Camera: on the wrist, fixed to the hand. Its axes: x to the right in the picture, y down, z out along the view.
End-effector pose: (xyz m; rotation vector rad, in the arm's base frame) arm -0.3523 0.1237 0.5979 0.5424 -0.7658 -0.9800
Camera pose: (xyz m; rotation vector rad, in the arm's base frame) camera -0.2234 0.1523 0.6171 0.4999 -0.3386 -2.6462
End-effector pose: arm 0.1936 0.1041 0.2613 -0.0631 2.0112 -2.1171
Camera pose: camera 0.1656 0.1845 0.1586 1.6713 -1.5306 1.1463
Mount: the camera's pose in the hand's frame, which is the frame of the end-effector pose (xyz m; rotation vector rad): 0.0245 0.0950 -0.0904 -0.4375 -0.3971 -1.5208
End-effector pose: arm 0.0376 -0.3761 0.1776 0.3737 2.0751 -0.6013
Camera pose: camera 0.0070 -0.2463 0.1730 -1.5722 1.6939 -0.8904
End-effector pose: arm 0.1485 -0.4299 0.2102 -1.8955 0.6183 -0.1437
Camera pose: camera 0.1021 -0.5434 0.1576 -2.3222 -1.2369 -0.5983
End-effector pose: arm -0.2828 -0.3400 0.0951 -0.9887 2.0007 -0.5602
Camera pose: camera -0.4079 -0.3004 0.0709 -2.6007 0.6982 -0.5746
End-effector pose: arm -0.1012 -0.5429 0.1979 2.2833 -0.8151 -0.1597
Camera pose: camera -0.1007 -0.5587 0.3304 1.9465 0.8774 -1.3088
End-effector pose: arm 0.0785 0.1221 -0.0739 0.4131 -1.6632 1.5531
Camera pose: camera 0.0255 0.2321 -0.1276 1.3612 -1.2280 -0.0222
